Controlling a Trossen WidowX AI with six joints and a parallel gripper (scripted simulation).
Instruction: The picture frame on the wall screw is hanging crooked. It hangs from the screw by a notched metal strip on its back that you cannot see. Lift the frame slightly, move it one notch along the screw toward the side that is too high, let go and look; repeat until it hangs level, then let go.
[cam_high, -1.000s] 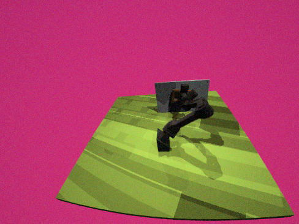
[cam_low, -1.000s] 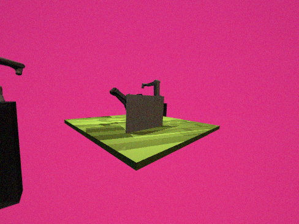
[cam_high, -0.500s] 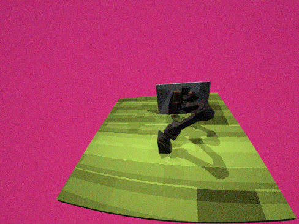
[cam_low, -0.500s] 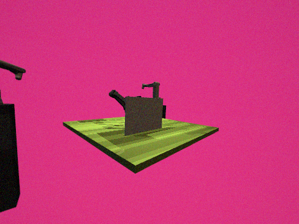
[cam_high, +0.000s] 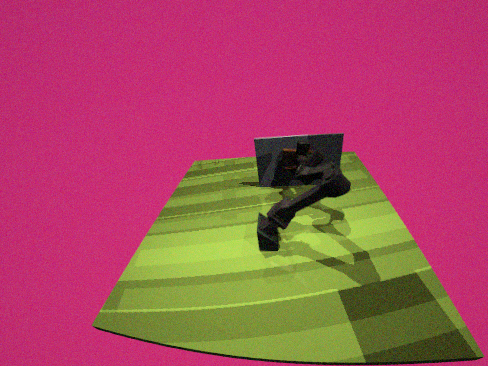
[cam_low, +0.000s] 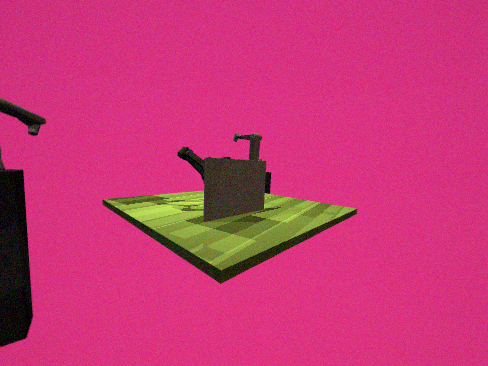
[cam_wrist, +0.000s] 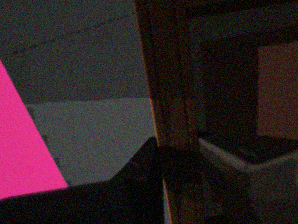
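Right now the picture frame is 5 cm below my gripper tip and 1 cm to the left of it. The rest, counted from my gripper tip: grey wall panel (8 cm below, 2 cm ahead, 1 cm to the left).
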